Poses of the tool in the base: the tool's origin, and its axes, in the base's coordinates. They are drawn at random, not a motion.
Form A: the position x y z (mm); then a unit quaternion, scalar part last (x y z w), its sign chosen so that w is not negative.
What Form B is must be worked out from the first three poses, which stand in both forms.
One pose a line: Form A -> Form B
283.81, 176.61, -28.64, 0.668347, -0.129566, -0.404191, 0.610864 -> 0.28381, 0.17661, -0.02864, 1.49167, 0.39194, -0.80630
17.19, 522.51, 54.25, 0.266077, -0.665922, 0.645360, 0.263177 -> 0.01719, 0.52251, 0.05425, -1.61038, -0.76695, -3.12120
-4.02, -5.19, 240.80, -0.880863, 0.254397, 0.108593, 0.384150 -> -0.00402, -0.00519, 0.24080, -2.40203, 0.39712, -0.40664
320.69, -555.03, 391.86, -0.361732, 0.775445, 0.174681, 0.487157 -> 0.32069, -0.55503, 0.39186, -2.96778, 1.07988, -2.16430
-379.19, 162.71, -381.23, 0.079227, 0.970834, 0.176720, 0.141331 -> -0.37919, 0.16271, -0.38123, 2.75487, 0.24898, 2.92974
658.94, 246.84, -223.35, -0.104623, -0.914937, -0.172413, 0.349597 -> 0.65894, 0.24684, -0.22335, 2.80658, -0.74204, 3.04526
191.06, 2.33, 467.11, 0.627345, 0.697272, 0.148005, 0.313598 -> 0.19106, 0.00233, 0.46711, 2.47309, 0.25436, 1.58752
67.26, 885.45, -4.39, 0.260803, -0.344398, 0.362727, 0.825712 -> 0.06726, 0.88545, -0.00439, 0.28093, -0.86016, 0.69828
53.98, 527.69, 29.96, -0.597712, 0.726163, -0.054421, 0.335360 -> 0.05398, 0.52769, 0.02996, -2.58372, 0.43565, -1.63763
